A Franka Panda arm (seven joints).
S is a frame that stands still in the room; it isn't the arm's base.
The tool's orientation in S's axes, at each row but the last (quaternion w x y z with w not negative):
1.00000 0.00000 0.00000 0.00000
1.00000 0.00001 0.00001 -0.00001
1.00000 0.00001 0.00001 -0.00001
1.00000 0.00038 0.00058 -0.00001
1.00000 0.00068 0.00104 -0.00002
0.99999 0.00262 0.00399 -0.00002
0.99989 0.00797 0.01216 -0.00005
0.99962 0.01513 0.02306 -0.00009
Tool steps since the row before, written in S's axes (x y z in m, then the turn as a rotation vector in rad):
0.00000 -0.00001 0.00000 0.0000 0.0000 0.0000
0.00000 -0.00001 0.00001 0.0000 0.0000 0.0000
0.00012 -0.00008 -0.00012 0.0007 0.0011 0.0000
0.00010 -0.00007 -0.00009 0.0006 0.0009 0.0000
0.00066 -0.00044 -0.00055 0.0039 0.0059 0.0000
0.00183 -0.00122 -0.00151 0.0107 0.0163 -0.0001
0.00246 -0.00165 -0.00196 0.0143 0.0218 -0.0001
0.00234 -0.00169 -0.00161 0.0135 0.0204 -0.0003
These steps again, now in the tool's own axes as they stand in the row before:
0.00000 -0.00001 0.00000 0.0000 0.0000 0.0000
0.00000 -0.00001 0.00001 0.0000 0.0000 0.0000
0.00012 -0.00008 -0.00012 0.0007 0.0011 0.0000
0.00010 -0.00007 -0.00009 0.0006 0.0009 0.0000
0.00066 -0.00044 -0.00055 0.0039 0.0059 0.0000
0.00184 -0.00123 -0.00149 0.0107 0.0163 -0.0001
0.00251 -0.00168 -0.00187 0.0143 0.0218 -0.0001
0.00241 -0.00174 -0.00145 0.0135 0.0204 -0.0003

